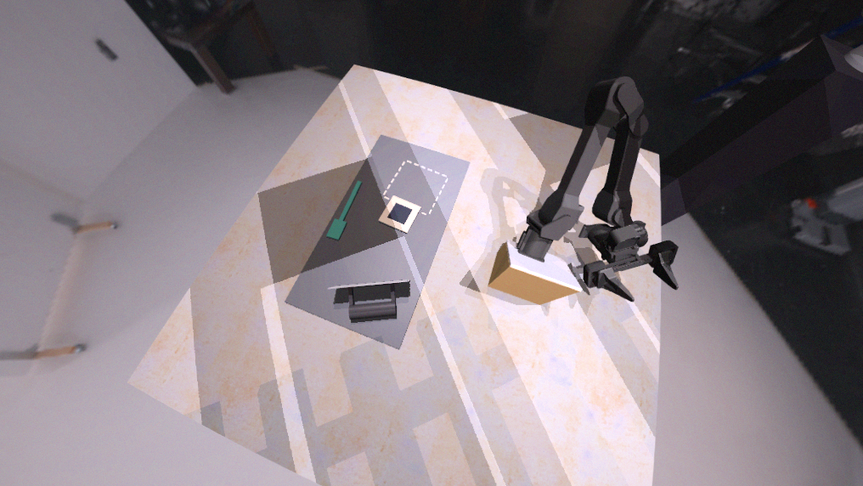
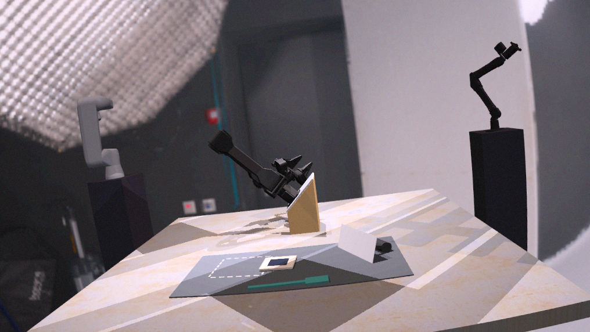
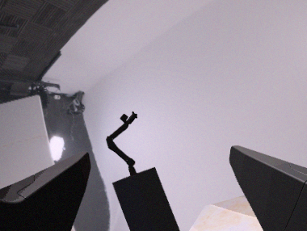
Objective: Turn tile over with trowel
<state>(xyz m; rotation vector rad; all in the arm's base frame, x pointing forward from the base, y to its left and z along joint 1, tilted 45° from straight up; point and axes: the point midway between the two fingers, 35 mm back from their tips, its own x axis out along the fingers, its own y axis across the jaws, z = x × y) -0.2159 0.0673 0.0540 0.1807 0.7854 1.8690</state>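
The tan square tile is 600 mm ahead of my gripper tip, 40 mm to the right of it and 240 mm below it. Round my gripper tip: dark mat 620 mm ahead, 260 mm below; teal trowel 760 mm ahead, 30 mm to the left, 240 mm below.
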